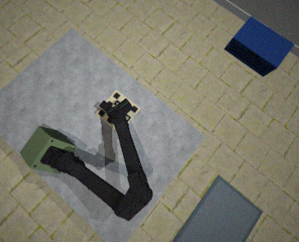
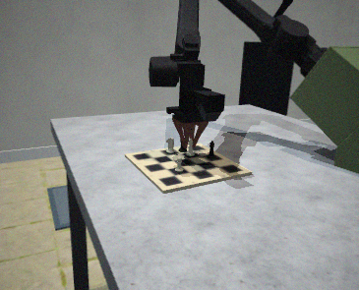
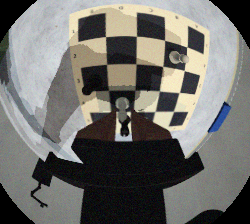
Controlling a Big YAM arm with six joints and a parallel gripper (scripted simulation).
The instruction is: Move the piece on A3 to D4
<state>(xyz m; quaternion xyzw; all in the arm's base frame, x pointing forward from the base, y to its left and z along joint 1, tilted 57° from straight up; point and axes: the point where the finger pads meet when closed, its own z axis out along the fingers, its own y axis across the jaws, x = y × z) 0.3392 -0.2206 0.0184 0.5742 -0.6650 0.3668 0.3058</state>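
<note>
The chessboard is 40 mm to the left of my hand, 40 mm ahead of it and 30 mm below it. The rest, counted from my hand: white pawn (80 mm ahead, 70 mm to the left, 10 mm below).
</note>
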